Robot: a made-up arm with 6 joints. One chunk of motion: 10 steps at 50 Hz.
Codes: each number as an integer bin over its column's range. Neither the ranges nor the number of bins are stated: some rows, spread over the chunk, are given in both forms.
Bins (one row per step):
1: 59 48 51 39 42 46
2: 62 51 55 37 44 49
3: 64 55 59 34 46 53
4: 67 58 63 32 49 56
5: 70 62 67 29 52 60
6: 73 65 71 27 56 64
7: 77 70 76 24 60 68
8: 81 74 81 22 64 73
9: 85 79 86 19 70 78
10: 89 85 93 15 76 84
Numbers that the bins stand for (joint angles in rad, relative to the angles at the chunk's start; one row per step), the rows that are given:
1: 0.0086 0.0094 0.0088 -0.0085 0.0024 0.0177
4: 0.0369 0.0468 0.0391 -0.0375 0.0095 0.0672
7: 0.0722 0.0916 0.0719 -0.0706 0.0206 0.1266
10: 0.1146 0.1477 0.1148 -0.1079 0.0368 0.2058
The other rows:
2: 0.0192 0.0206 0.0189 -0.0168 0.0044 0.0325
3: 0.0263 0.0356 0.0290 -0.0292 0.0065 0.0523
5: 0.0475 0.0617 0.0492 -0.0499 0.0125 0.0870
6: 0.0581 0.0729 0.0593 -0.0582 0.0166 0.1068
8: 0.0864 0.1066 0.0845 -0.0789 0.0246 0.1513
9: 0.1005 0.1253 0.0972 -0.0913 0.0307 0.1761

